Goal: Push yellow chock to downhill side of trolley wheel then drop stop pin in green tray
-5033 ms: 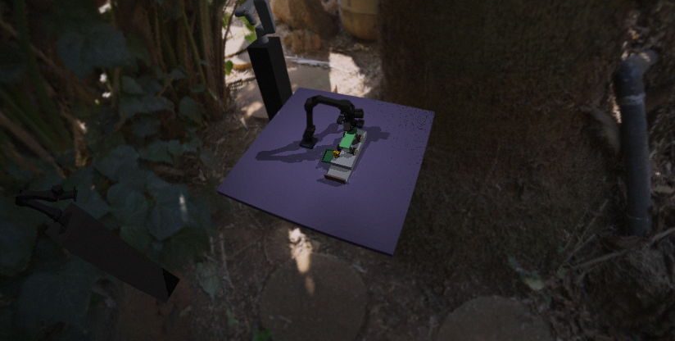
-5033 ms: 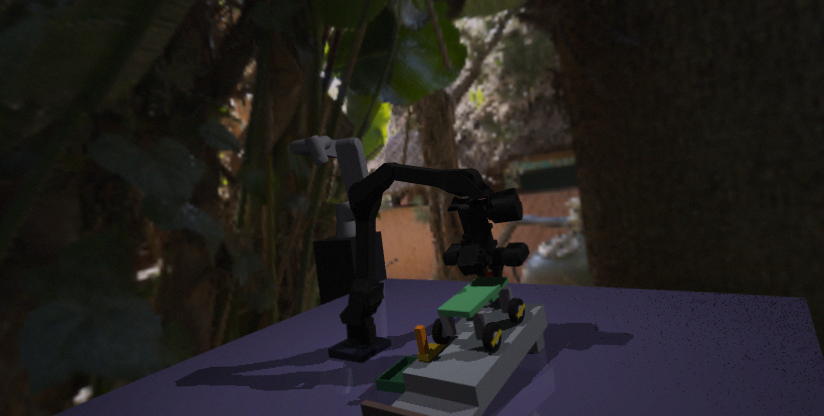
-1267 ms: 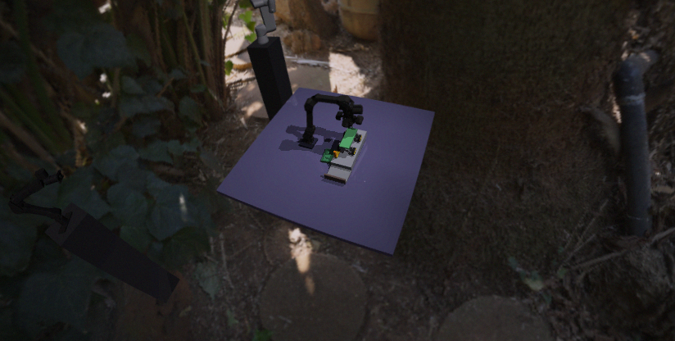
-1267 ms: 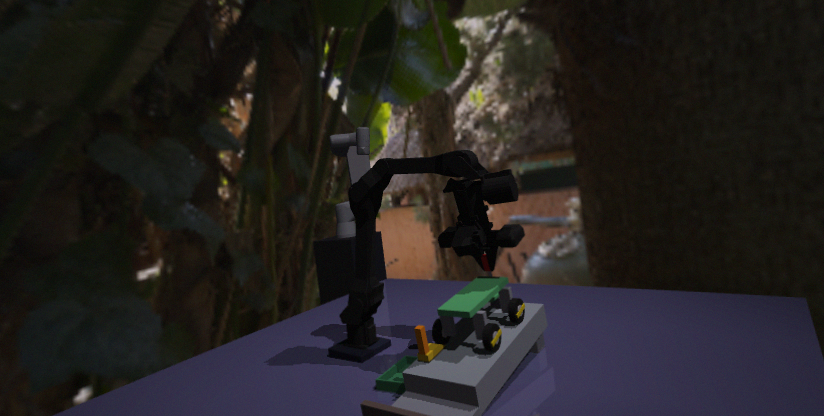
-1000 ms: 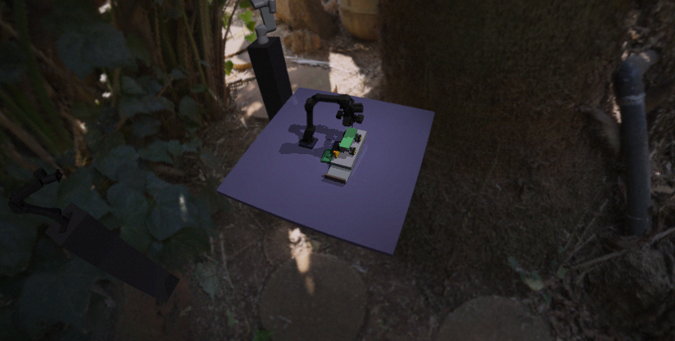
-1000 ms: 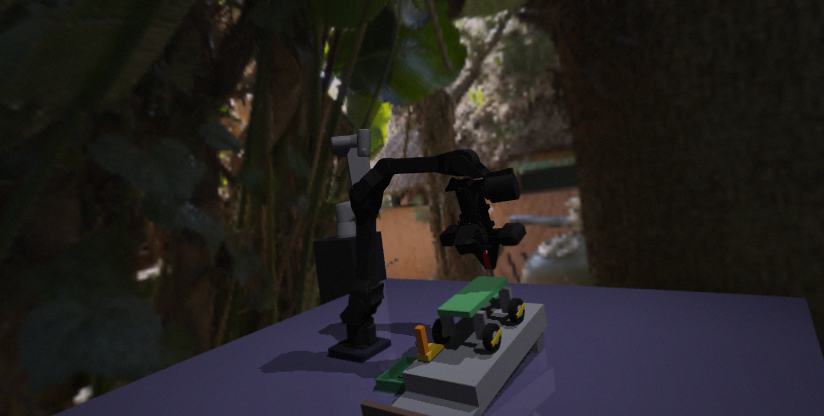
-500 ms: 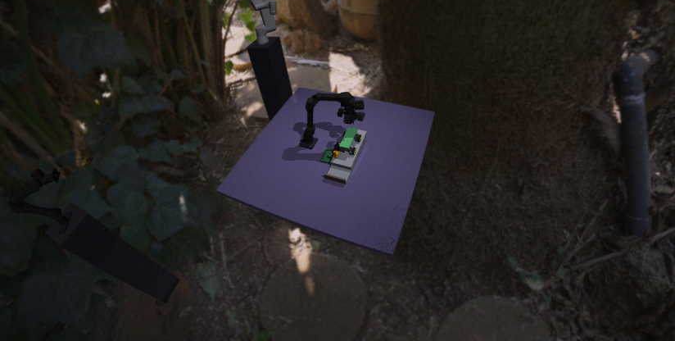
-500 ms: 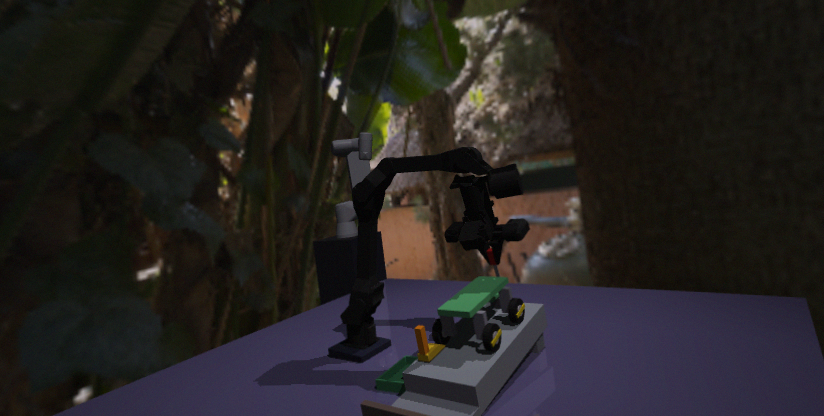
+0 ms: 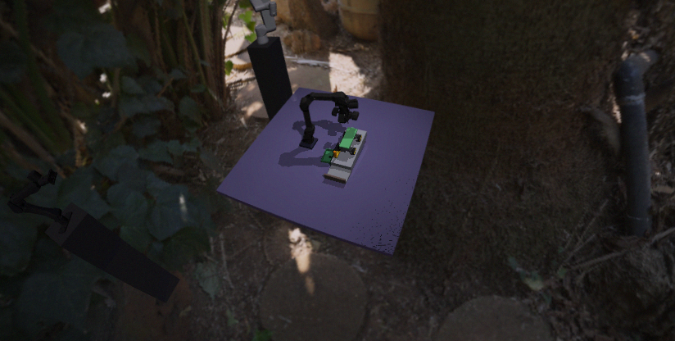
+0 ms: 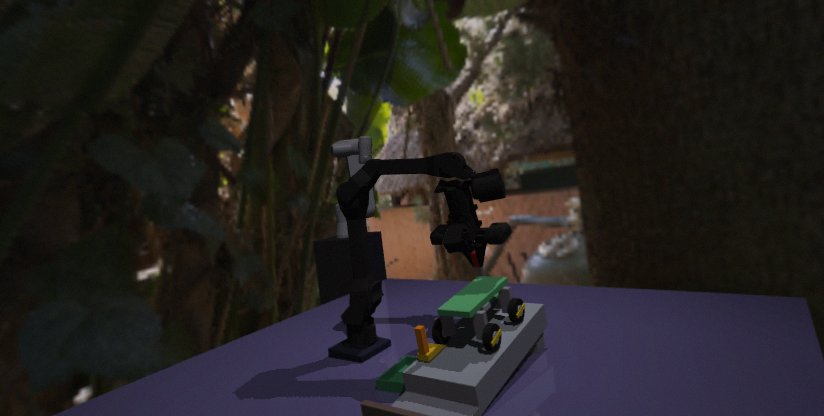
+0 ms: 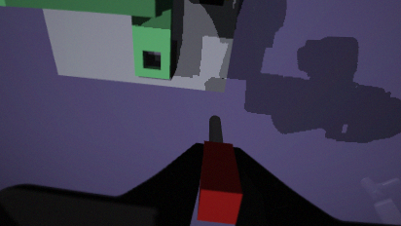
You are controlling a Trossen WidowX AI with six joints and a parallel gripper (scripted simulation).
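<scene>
The yellow chock lies 24 cm to the right of my gripper tip and 9 cm below it. The rest, counted from my gripper tip: brown strip (4 cm ahead, 42 cm to the right, 15 cm below); stop pin (right at my gripper tip); green-decked trolley (6 cm ahead, 14 cm to the right, 6 cm below).
</scene>
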